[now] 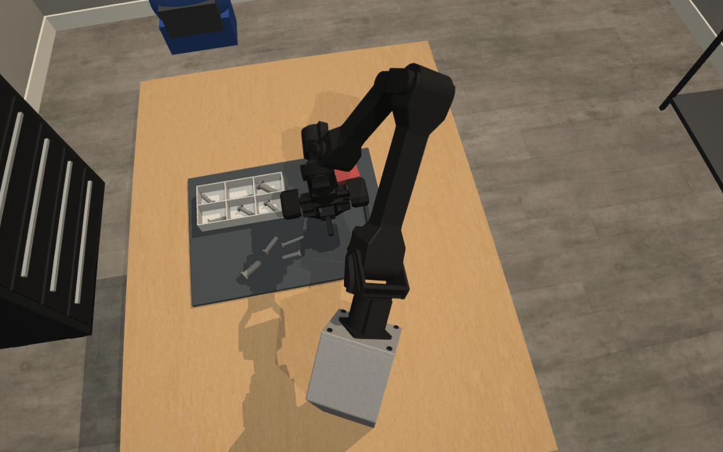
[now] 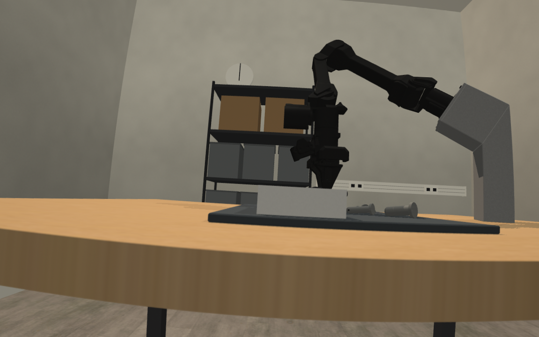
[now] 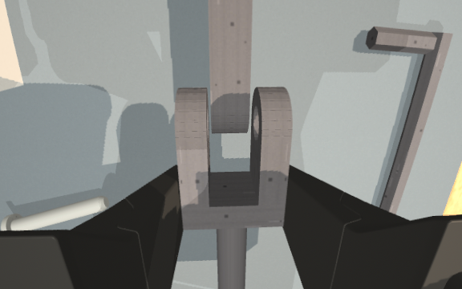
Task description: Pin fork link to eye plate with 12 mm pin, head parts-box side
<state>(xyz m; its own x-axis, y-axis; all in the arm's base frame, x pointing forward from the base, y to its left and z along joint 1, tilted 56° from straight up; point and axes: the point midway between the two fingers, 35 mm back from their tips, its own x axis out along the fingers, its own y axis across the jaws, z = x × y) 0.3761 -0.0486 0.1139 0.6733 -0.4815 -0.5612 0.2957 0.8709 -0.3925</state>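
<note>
The grey eye plate lies 30 mm ahead of my hand, 20 mm to the right of it and 50 mm below it. Also, from my hand: long strip: 10 mm behind, 90 mm to the right, 60 mm below; then long thin pin: 100 mm to the left, 60 mm below; then dark mat: 60 mm ahead, 80 mm to the left, 70 mm below.
</note>
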